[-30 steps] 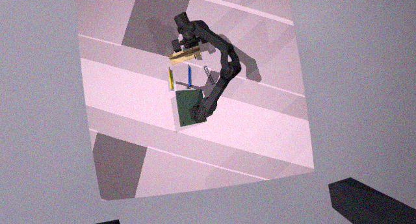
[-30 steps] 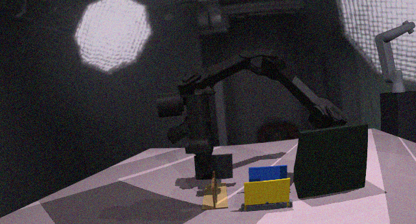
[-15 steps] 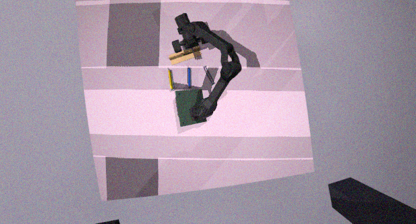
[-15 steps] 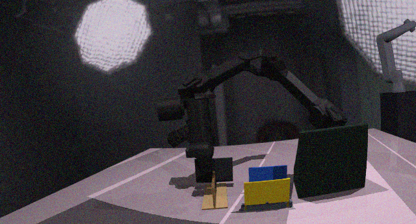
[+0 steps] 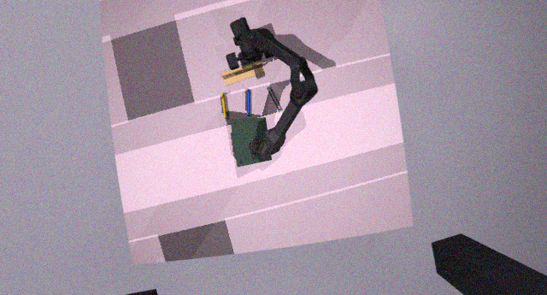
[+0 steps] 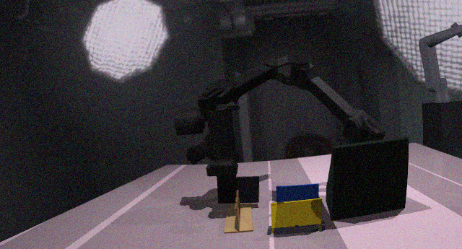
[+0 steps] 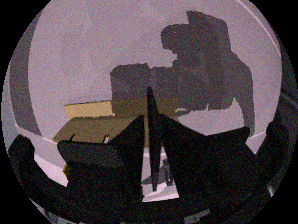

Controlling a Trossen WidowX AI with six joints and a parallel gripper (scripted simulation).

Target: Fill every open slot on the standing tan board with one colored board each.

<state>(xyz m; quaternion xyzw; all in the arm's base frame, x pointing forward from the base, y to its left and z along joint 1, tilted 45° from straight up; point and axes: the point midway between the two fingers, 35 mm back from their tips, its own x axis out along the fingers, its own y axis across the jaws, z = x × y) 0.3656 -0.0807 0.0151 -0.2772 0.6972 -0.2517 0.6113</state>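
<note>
The black board lies 3 cm behind my gripper tip. Round my gripper tip: tan board 3 cm behind, 5 cm to the left, 2 cm below; then yellow board 15 cm behind, 16 cm to the left, 2 cm below; then blue board 17 cm behind, 5 cm to the left, 2 cm below.
</note>
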